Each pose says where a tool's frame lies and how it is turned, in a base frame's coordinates. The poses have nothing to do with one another.
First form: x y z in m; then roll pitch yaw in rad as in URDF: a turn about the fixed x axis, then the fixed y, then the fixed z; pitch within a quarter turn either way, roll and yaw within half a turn.
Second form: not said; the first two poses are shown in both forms.
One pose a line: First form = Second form
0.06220 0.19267 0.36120 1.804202 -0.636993 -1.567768 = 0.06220 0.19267 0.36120 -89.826 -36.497 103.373
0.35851 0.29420 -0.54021 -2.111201 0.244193 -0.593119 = 0.35851 0.29420 -0.54021 -33.983 13.991 -120.963
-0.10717 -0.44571 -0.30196 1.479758 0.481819 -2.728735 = -0.10717 -0.44571 -0.30196 -156.345 27.606 84.784
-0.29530 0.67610 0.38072 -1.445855 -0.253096 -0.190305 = -0.29530 0.67610 0.38072 -10.904 -14.501 -82.841
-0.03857 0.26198 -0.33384 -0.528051 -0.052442 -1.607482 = -0.03857 0.26198 -0.33384 -92.102 -3.005 -30.255
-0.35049 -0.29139 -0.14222 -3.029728 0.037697 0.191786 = -0.35049 -0.29139 -0.14222 10.989 2.160 -173.591
